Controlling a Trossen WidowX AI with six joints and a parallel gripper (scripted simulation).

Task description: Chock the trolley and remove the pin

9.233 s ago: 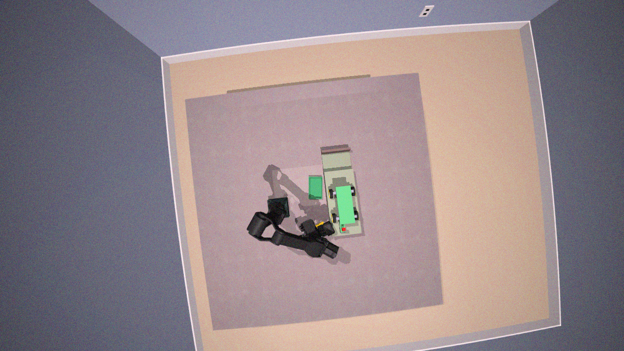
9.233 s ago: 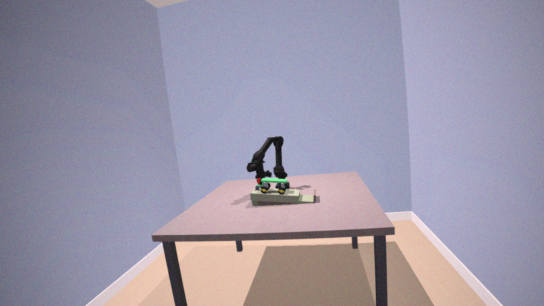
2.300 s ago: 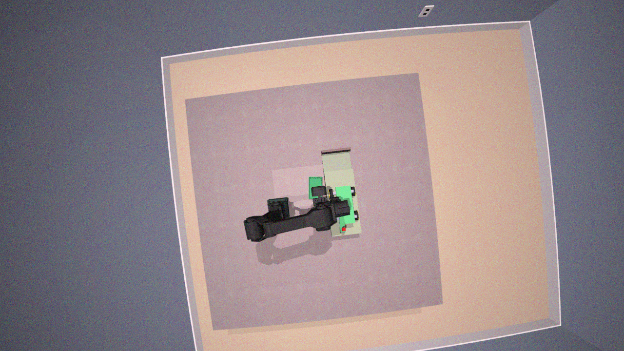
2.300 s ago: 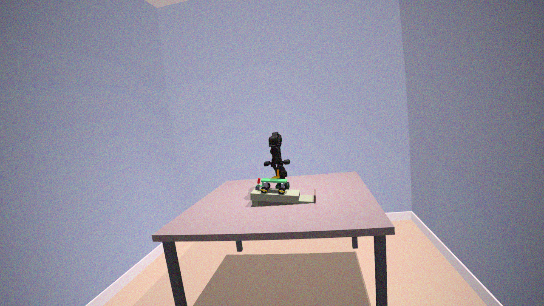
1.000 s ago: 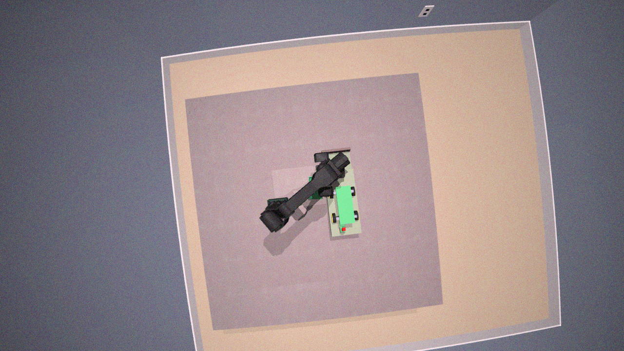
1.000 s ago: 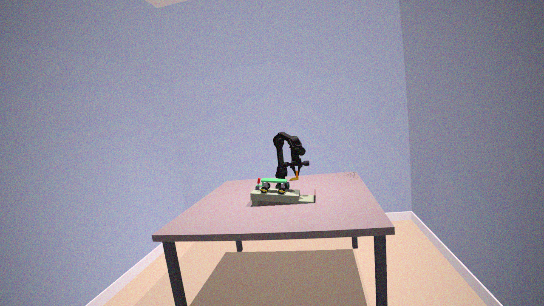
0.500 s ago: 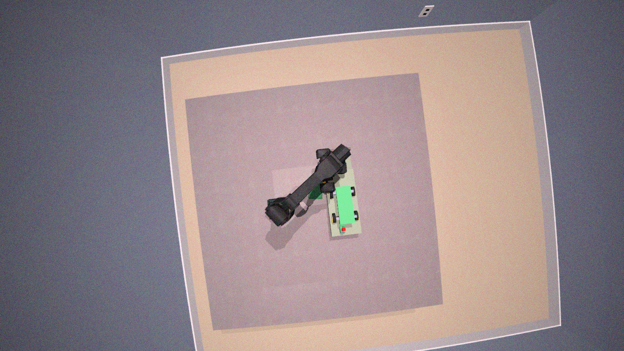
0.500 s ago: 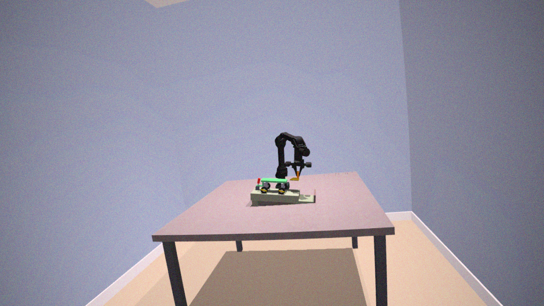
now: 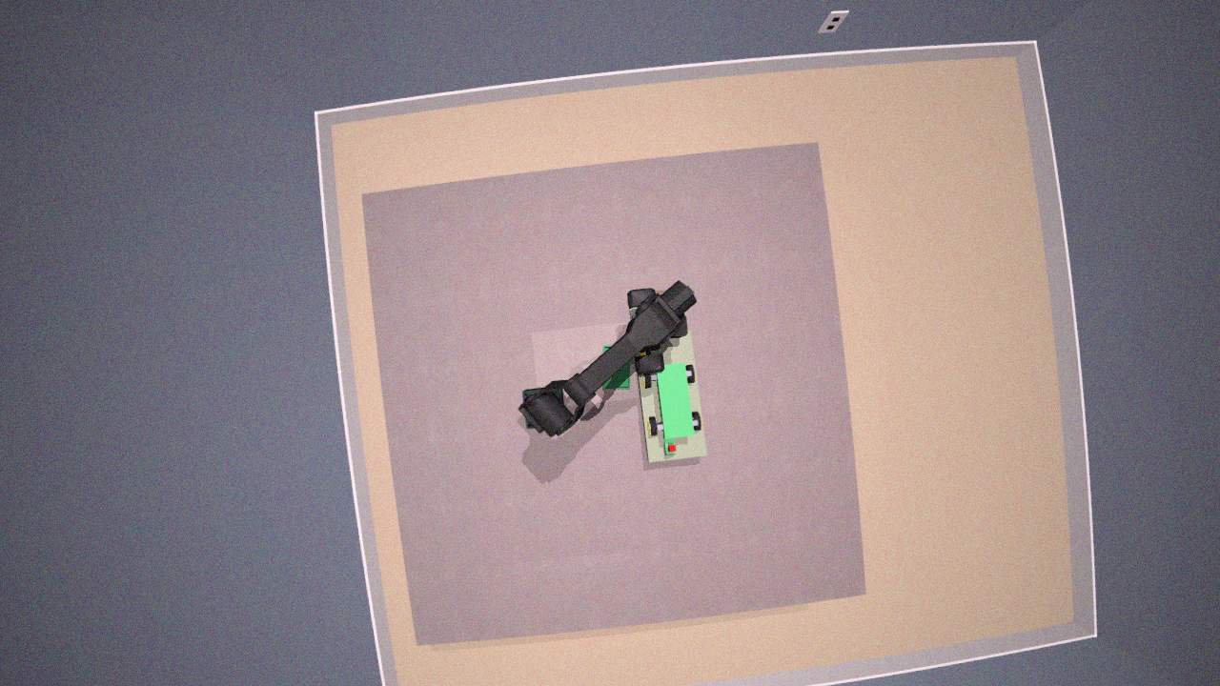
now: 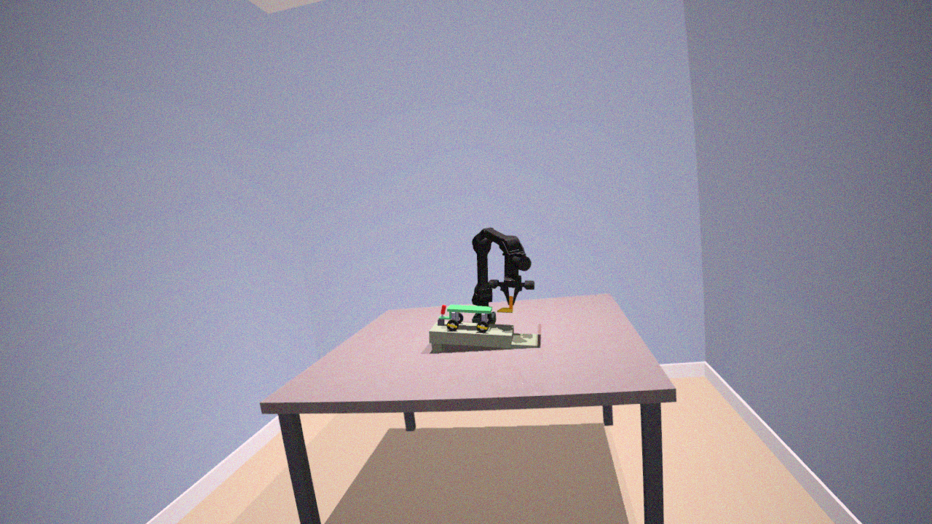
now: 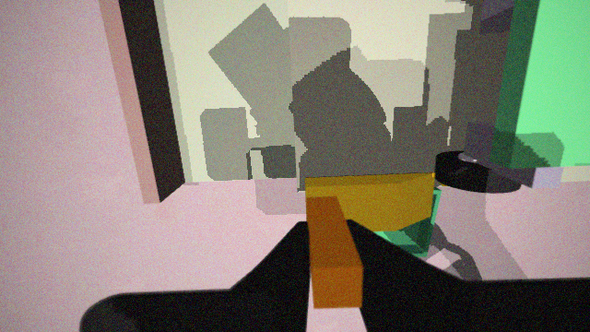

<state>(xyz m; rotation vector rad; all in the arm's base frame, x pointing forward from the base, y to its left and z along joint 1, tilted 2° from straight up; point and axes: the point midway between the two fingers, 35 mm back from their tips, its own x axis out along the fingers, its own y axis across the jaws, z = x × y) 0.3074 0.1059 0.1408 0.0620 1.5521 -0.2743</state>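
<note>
Right now my gripper tip is 20 mm past the red-headed stop pin, 280 mm to the left of it and 10 mm above it. Round my gripper tip: yellow chock (20 mm to the right, 10 mm below); dark stop wall (80 mm ahead, 90 mm to the left, 110 mm below); trolley (20 mm ahead, 180 mm to the right, 30 mm below).
</note>
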